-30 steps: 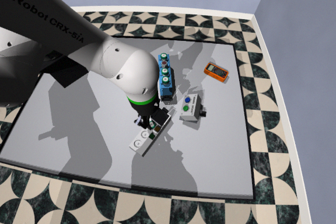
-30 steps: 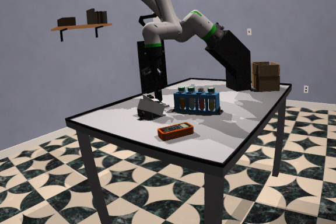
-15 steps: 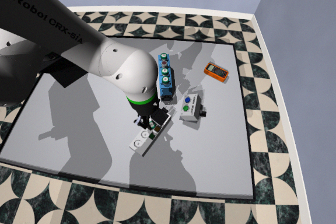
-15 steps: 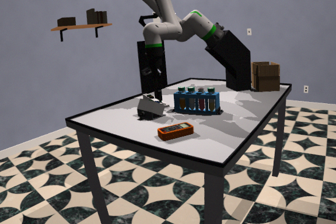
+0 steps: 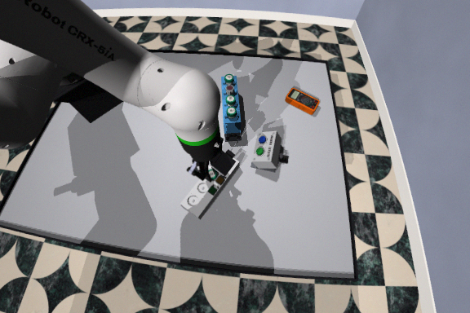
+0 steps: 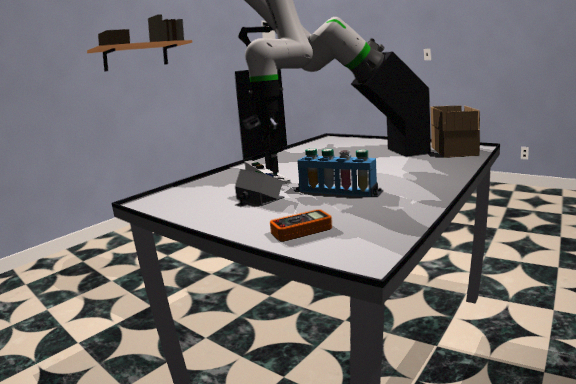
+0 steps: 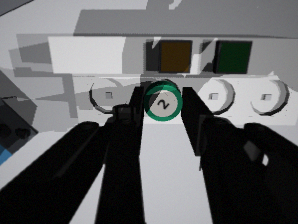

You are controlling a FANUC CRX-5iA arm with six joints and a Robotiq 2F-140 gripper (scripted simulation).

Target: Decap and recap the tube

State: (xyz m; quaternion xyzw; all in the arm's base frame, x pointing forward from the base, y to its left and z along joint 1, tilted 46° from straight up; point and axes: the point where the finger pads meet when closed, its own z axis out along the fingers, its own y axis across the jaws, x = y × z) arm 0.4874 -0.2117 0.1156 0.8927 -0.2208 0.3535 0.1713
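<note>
Right now my hand is 18 cm short of the blue cycle key, 10 cm to the right of it and 1 cm below it. From my hand the other things lie so: green ready key: 16 cm ahead, 6 cm to the left, 1 cm above; then key housing: 19 cm ahead, 7 cm to the left; then cap: 3 cm below.
</note>
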